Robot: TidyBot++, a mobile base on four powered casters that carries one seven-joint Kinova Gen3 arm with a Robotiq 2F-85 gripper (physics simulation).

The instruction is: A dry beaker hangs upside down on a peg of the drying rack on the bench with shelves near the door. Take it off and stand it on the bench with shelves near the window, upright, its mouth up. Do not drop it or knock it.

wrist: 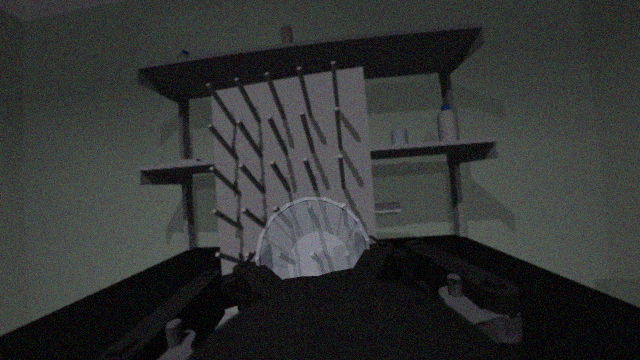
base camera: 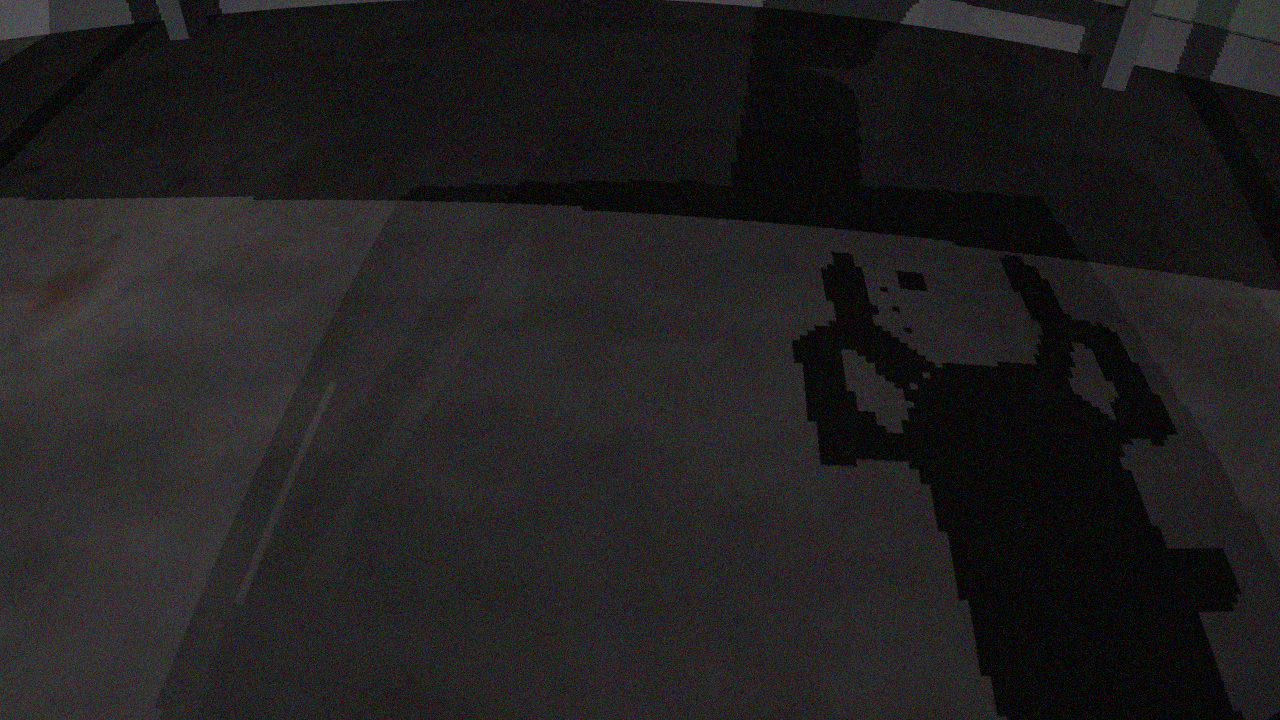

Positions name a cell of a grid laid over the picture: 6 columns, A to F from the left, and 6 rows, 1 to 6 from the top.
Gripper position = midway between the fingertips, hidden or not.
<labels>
my gripper: wrist C5; not seen in the base camera view (out of frame)
clear glass beaker: wrist C4; not seen in the base camera view (out of frame)
</labels>
